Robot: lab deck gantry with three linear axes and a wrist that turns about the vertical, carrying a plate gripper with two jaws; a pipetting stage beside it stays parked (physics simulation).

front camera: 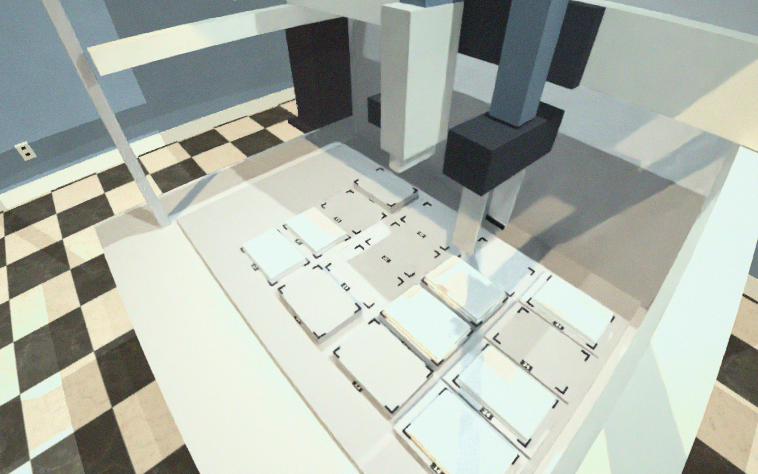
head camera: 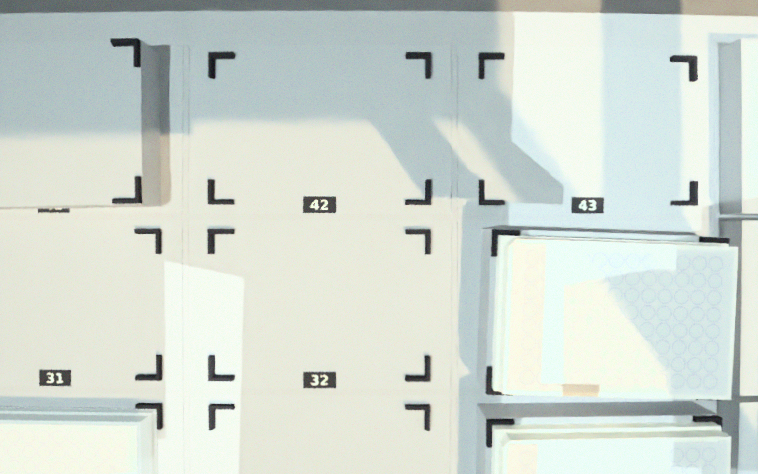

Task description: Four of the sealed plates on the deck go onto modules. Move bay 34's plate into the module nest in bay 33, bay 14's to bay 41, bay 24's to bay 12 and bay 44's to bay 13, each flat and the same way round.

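Places are measured from the robot's base along level axes (x ahead, y left, z up), in millimetres.
Pixels of known places: gripper, fingertip midpoint: (front camera: 479, 235); robot's base, link origin: (front camera: 242, 249).
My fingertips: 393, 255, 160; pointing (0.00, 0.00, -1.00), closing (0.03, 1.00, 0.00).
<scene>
For each thing: its top centre in the pictures, then the offset to it from my fingertips, as dx, dy, dz. "pt": a spot on its surface instead.
- Bay 34, surface spot: (front camera: 539, 349) pt +163, -3, -145
- Bay 14's plate, top centre: (front camera: 461, 441) +163, -212, -131
- bay 24's plate, top centre: (front camera: 507, 388) +163, -105, -131
- bay 41 module, surface spot: (head camera: 67, 167) pt -305, +83, -141
- bay 12 module, surface spot: (front camera: 318, 299) pt -164, -213, -141
- bay 13 module, top centre: (front camera: 382, 361) +2, -209, -138
My gripper (front camera: 481, 235) is open and empty, its jaws hanging above the deck at the back, behind bay 33; it does not show in the head view. A sealed plate (front camera: 466, 287) (head camera: 614, 318) lies flat on the bay 33 module, both turned very slightly. Bay 34 (front camera: 539, 349) is empty. Bay 14's plate (front camera: 458, 433), bay 24's plate (front camera: 505, 388) and bay 44's plate (front camera: 570, 310) (head camera: 750, 122) sit in the right column. The bay 41 module (front camera: 385, 187) (head camera: 67, 167), bay 12 module (front camera: 318, 299) and bay 13 module (front camera: 382, 366) have bare tops.
Another sealed plate (front camera: 427, 321) (head camera: 614, 455) stands on a raised base in bay 23, close beside bay 33. Two plates stand in the left column, one (front camera: 315, 229) behind the other (front camera: 275, 254). The parked pipetting stage (front camera: 419, 83) hangs left of the gripper.
</scene>
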